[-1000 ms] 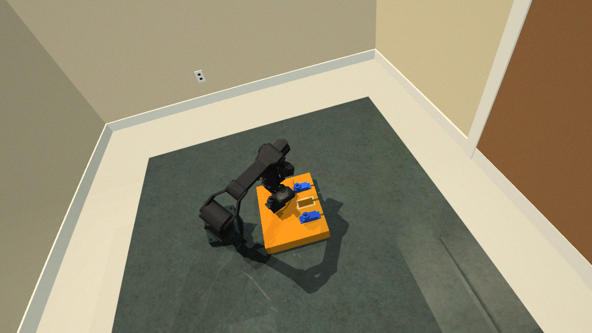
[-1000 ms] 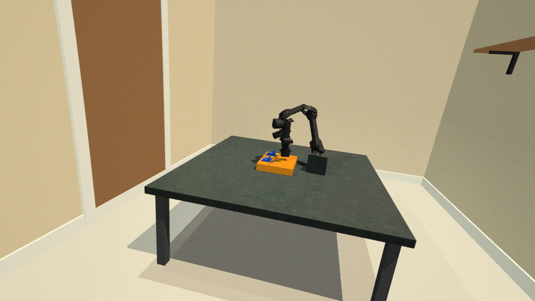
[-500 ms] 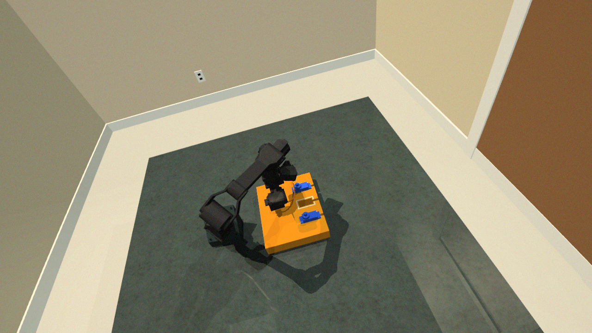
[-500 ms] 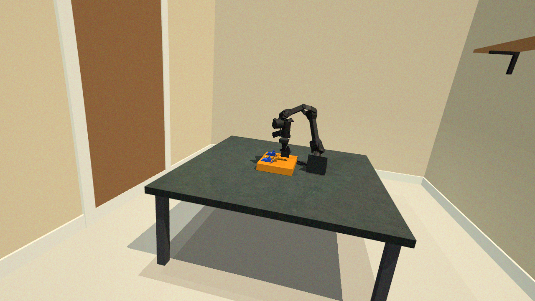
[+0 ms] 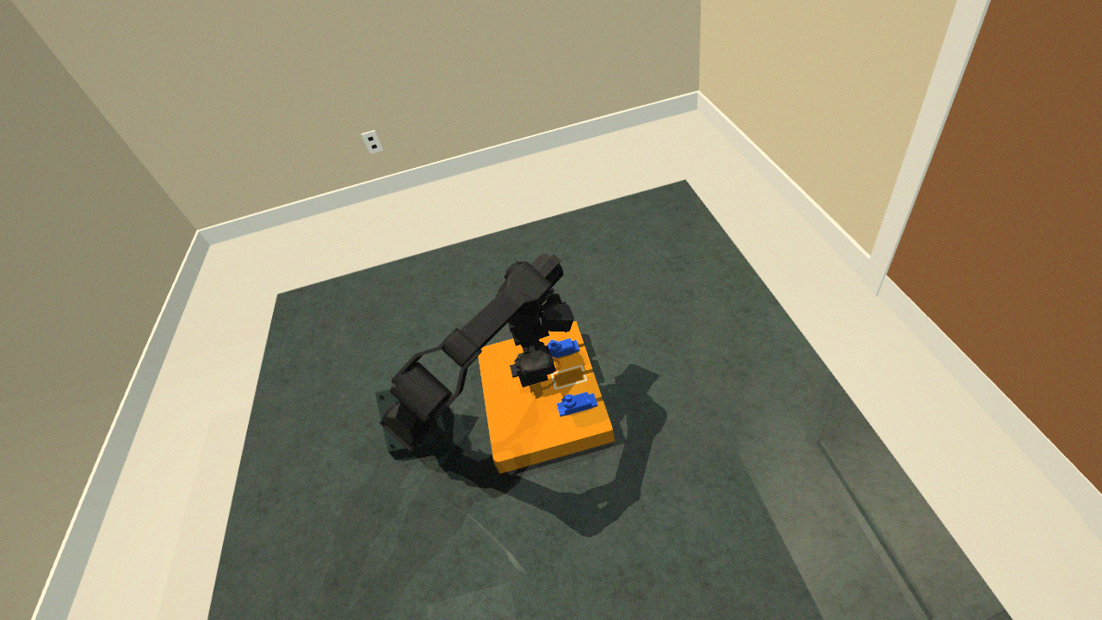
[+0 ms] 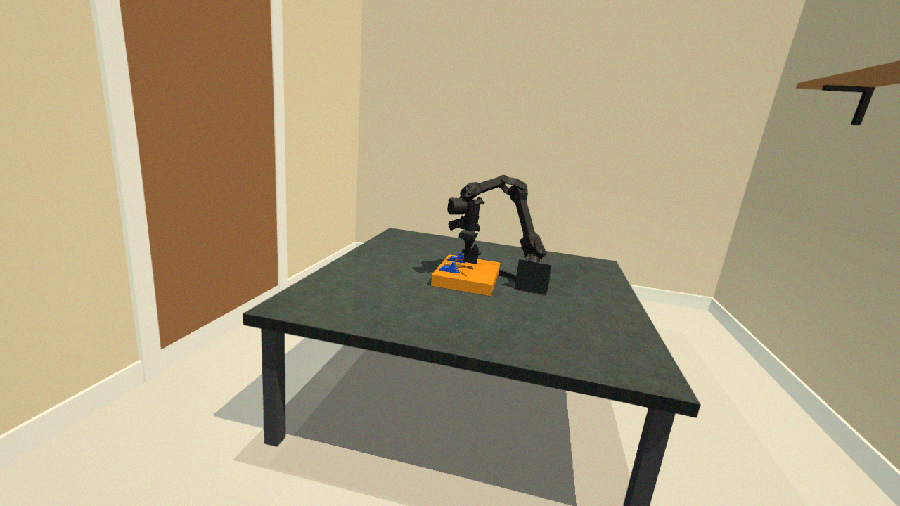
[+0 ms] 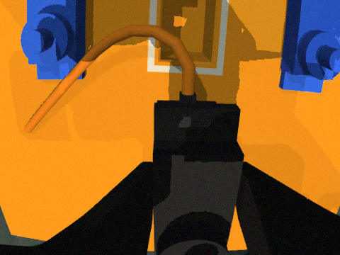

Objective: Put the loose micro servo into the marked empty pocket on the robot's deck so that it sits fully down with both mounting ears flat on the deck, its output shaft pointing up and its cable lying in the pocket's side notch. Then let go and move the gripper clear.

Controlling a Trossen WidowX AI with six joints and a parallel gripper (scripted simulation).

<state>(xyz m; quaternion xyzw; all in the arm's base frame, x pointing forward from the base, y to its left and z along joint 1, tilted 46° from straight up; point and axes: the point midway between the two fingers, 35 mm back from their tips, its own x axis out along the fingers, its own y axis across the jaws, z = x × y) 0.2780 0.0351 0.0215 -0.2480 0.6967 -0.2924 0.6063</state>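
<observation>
Right now my gripper tip is 5 cm past the orange deck and 10 cm above it.
</observation>
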